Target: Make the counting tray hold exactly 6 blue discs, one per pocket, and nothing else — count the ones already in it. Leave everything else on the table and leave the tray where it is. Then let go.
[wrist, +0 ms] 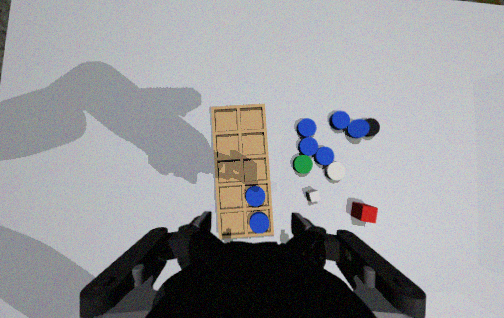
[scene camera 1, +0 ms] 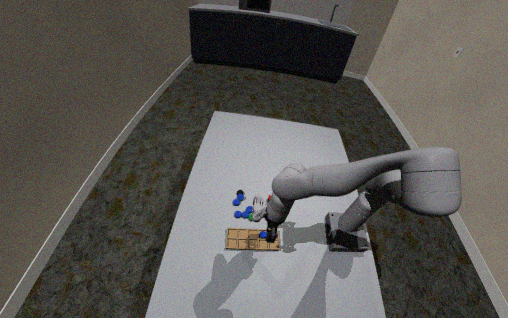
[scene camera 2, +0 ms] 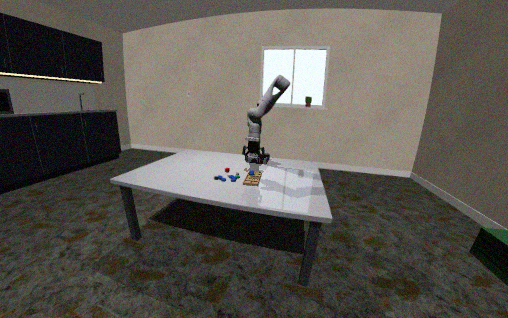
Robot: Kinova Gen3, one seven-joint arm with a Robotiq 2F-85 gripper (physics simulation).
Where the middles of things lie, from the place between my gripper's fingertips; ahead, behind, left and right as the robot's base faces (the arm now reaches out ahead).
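Scene:
Here is the wooden counting tray [scene camera 1: 237, 238], and I find it 5 cm ahead of my hand, 1 cm to the left of it and 9 cm below it.

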